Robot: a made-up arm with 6 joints. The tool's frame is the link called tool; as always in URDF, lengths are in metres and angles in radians.
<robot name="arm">
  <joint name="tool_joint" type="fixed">
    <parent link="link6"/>
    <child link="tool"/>
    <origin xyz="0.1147 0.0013 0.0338" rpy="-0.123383 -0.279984 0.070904"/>
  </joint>
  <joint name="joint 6" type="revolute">
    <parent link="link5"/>
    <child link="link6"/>
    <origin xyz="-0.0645 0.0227 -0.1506"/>
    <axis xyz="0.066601 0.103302 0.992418"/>
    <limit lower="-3.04" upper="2.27" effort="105" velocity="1.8"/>
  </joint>
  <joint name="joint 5" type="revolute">
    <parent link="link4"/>
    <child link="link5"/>
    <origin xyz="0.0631 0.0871 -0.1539"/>
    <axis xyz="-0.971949 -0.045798 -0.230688"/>
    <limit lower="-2.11" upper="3" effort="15" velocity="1.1"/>
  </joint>
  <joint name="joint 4" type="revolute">
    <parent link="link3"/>
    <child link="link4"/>
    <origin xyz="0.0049 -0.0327 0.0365"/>
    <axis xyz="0 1 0"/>
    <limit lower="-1.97" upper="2.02" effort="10" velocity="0.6"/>
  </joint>
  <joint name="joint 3" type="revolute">
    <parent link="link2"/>
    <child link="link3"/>
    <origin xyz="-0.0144 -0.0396 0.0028"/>
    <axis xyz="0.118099 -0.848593 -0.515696"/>
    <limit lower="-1.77" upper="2.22" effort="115" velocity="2.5"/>
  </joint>
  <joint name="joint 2" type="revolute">
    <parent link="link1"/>
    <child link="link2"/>
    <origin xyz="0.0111 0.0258 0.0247"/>
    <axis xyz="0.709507 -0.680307 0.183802"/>
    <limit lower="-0.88" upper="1.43" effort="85" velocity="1.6"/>
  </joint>
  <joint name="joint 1" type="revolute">
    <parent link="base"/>
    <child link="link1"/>
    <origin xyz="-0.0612 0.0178 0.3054"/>
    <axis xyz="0 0 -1"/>
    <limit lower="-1.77" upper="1.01" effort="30" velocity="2.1"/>
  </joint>
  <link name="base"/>
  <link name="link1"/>
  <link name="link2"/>
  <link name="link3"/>
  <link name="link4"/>
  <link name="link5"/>
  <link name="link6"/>
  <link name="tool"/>
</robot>
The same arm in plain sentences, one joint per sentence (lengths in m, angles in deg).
The arm has six revolute joints in a row. What follows holds with every joint at zero, and every direction is one of the base frame's. Joint 1 lies 0.0612 m along -x and 0.0178 m along +y and 0.3054 m along +z from the base frame's origin and turns about -z, from -101.41 to 57.87 deg. Joint 2 lies 0.0111 m along +x and 0.0258 m along +y and 0.0247 m along +z from joint 1 and turns about the direction (0.709507, -0.680307, 0.183802), from -50.42 to 81.93 deg. Joint 3 lies 0.0144 m along -x and 0.0396 m along -y and 0.0028 m along +z from joint 2 and turns about the direction (0.118099, -0.848593, -0.515696), from -101.41 to 127.2 deg. Joint 4 lies 0.0049 m along +x and 0.0327 m along -y and 0.0365 m along +z from joint 3 and turns about +y, from -112.87 to 115.74 deg. Joint 5 lies 0.0631 m along +x and 0.0871 m along +y and 0.1539 m along -z from joint 4 and turns about the direction (-0.971944, -0.045802, -0.23071), from -120.89 to 171.89 deg. Joint 6 lies 0.0645 m along -x and 0.0227 m along +y and 0.1506 m along -z from joint 5 and turns about the direction (0.066601, 0.103302, 0.992418), from -174.18 to 130.06 deg. The tool frame, which is the frame that the pose is given for, lies 0.1147 m along +x and 0.0013 m along +y and 0.0338 m along +z from joint 6; its axes are the base frame's turned by roll -7.07, pitch -16.04 and yaw 4.06 deg (as in URDF: about the fixed x, then y, then z).
